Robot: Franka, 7 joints.
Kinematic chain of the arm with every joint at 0, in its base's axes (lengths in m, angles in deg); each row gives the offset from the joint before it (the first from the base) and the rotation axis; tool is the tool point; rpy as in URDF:
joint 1: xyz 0 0 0.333 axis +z
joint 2: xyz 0 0 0 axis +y
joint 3: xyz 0 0 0.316 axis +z
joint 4: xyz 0.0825 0 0 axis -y
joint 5: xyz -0.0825 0 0.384 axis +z
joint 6: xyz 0 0 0 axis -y
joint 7: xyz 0.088 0 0 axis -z
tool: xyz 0 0 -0.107 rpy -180 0 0
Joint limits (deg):
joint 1: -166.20..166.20
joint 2: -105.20..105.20
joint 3: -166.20..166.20
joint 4: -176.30..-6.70
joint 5: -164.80..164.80
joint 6: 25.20..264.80
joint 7: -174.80..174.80
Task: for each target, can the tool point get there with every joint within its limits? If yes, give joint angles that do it. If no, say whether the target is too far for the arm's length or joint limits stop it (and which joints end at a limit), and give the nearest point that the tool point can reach.
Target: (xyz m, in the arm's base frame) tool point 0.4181 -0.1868 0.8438
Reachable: yes | joints -86.20 56.28 139.94 -73.41 118.22 208.21 101.41
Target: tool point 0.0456 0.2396 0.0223
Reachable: yes | joints 105.69 64.15 -34.81 -152.53 -66.29 241.05 8.66
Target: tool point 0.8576 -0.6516 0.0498
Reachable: no: too far | nearest point 0.6606 -0.5019 0.1148 | short by 0.256 m
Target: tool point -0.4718 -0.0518 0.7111
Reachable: yes | joints 44.74 -85.82 25.72 -77.99 -124.07 236.29 72.05
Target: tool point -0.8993 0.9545 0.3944
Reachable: no: too far | nearest point -0.5877 0.6237 0.3731 | short by 0.455 m
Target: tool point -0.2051 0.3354 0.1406
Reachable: yes | joints 38.93 -79.39 114.23 -153.01 -5.01 159.20 140.83
